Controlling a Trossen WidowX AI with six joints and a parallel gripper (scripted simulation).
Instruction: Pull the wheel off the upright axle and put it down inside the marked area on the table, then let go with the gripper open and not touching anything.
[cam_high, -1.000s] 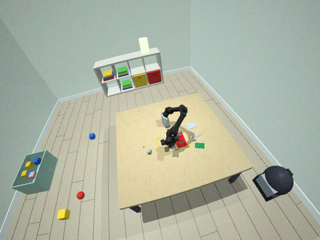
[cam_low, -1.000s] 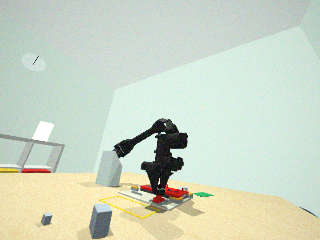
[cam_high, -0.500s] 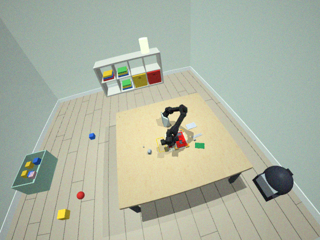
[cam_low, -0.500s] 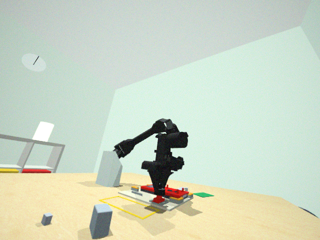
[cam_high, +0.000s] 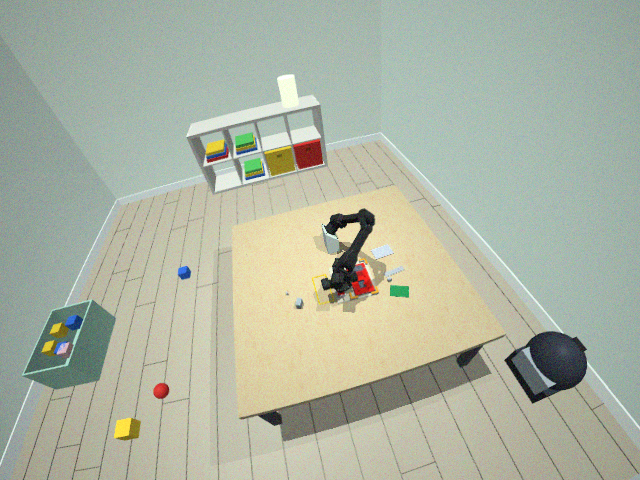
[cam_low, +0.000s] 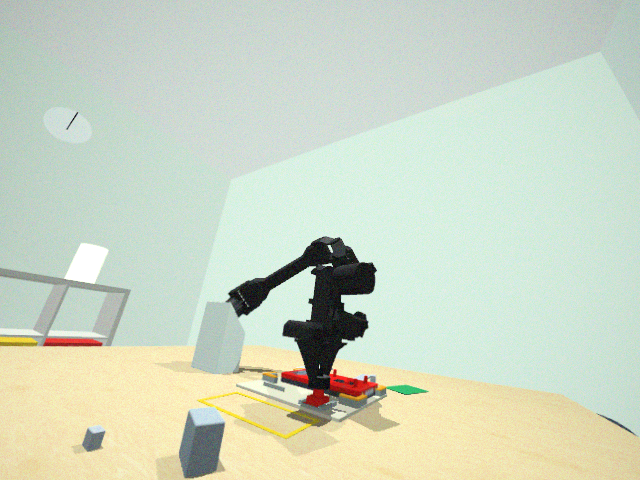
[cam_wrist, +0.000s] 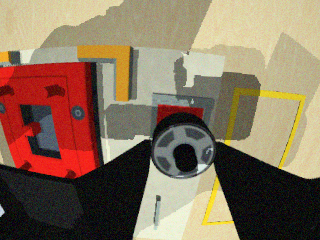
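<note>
The black wheel is right at my gripper tip. Also, from my gripper tip: small grey cube (12 cm behind, 28 cm to the right, 3 cm below); then black upright axle (1 cm below); then grey block (2 cm behind, 23 cm to the right, 2 cm below).
</note>
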